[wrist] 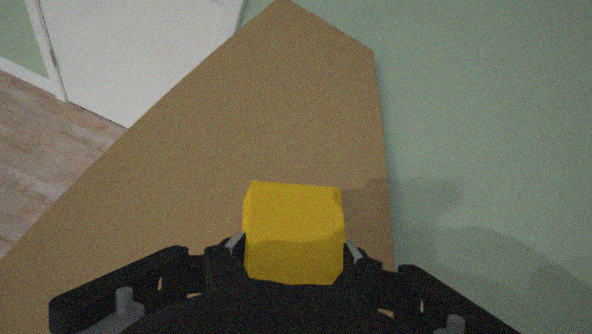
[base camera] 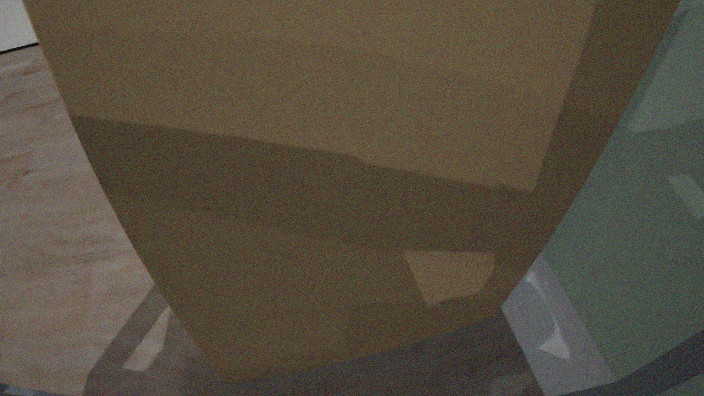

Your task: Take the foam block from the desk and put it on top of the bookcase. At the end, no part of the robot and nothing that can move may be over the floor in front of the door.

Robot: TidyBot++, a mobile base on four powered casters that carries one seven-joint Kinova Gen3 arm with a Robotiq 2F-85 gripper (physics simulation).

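Frame: origin at the arm's base, x left, y back, z up, level; centimetres.
Where they show: gripper, fingertip midpoint: (wrist: 293, 249).
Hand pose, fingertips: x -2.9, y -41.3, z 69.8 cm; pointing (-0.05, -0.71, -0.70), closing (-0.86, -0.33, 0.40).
Observation:
After its pixels a point has its place.
The yellow foam block (wrist: 295, 225) @(x -1.7, y -41.3, z 72.3 cm) is held between the fingertips of my gripper (wrist: 293, 249) @(x -2.9, y -41.3, z 69.8 cm), which is shut on it. The block is over the brown top of the bookcase (wrist: 280, 110) @(x 5.5, y -57.8, z 66.4 cm) in the wrist view, nearer its right edge, by the wall. How high the block is above the top, I cannot tell. In the base camera view the brown side of the bookcase (base camera: 300, 100) @(x -0.1, y -22.5, z -11.5 cm) fills the middle, with shadows across it. The gripper and block do not show in the base camera view. The white door (wrist: 135, 45) @(x 82.1, y -103.5, z 17.6 cm) is at the upper left of the wrist view, past the bookcase.
The green wall (wrist: 490, 125) @(x -13.8, y -59.9, z 79.0 cm) (base camera: 625, 210) @(x -22.4, y -25.0, z -20.1 cm) runs along the right side of the bookcase. The wooden floor (wrist: 45, 150) @(x 102.8, y -65.1, z -39.6 cm) (base camera: 60, 210) @(x 36.3, y -41.2, z -39.6 cm) shows on the left. A pale baseboard (base camera: 560, 330) @(x -21.9, y -21.6, z -32.4 cm) runs along the foot of the wall at the lower right of the base camera view.

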